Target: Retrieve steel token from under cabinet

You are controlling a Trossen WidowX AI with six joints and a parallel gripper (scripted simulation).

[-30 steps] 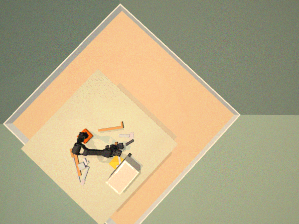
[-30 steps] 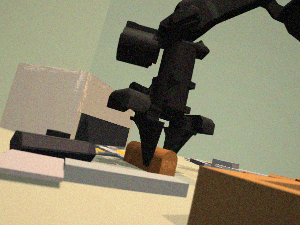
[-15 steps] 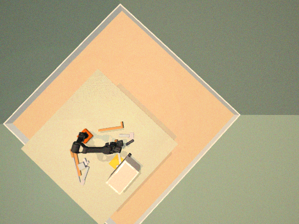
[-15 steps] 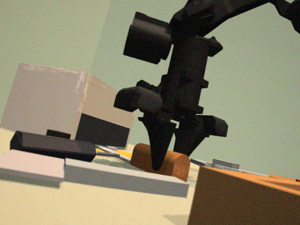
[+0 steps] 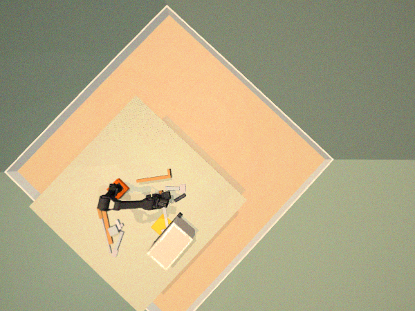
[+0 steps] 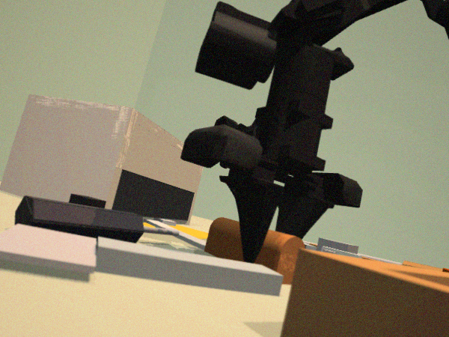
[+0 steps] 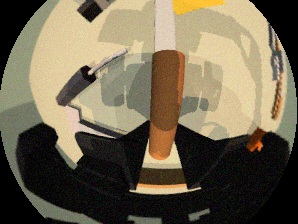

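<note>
Now: the dark screwdriver 11 cm ahead of my gripper tip and 7 cm to the left of it. From my gripper tip the other things lie so: token 25 cm ahead, 18 cm to the right; then orange stick 52 cm to the right, 7 cm behind.
</note>
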